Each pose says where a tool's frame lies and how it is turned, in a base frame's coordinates. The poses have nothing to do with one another.
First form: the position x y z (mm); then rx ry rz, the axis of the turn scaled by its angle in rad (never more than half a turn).
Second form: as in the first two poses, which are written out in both.
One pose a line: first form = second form
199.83, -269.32, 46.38, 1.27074, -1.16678, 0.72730 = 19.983, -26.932, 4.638, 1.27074, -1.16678, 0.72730
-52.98, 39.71, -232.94, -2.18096, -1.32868, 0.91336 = -5.298, 3.971, -23.294, -2.18096, -1.32868, 0.91336
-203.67, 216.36, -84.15, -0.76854, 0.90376, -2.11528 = -20.367, 21.636, -8.415, -0.76854, 0.90376, -2.11528
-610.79, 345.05, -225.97, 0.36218, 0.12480, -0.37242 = -61.079, 34.505, -22.597, 0.36218, 0.12480, -0.37242
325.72, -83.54, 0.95, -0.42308, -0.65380, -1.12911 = 32.572, -8.354, 0.095, -0.42308, -0.65380, -1.12911
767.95, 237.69, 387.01, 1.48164, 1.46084, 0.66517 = 76.795, 23.769, 38.701, 1.48164, 1.46084, 0.66517
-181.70, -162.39, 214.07, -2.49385, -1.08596, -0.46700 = -18.170, -16.239, 21.407, -2.49385, -1.08596, -0.46700
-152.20, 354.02, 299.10, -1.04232, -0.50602, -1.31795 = -15.220, 35.402, 29.910, -1.04232, -0.50602, -1.31795
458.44, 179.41, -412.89, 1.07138, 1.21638, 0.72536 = 45.844, 17.941, -41.289, 1.07138, 1.21638, 0.72536
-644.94, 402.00, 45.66, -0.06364, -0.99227, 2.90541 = -64.494, 40.200, 4.566, -0.06364, -0.99227, 2.90541
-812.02, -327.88, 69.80, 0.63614, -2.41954, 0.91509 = -81.202, -32.788, 6.980, 0.63614, -2.41954, 0.91509
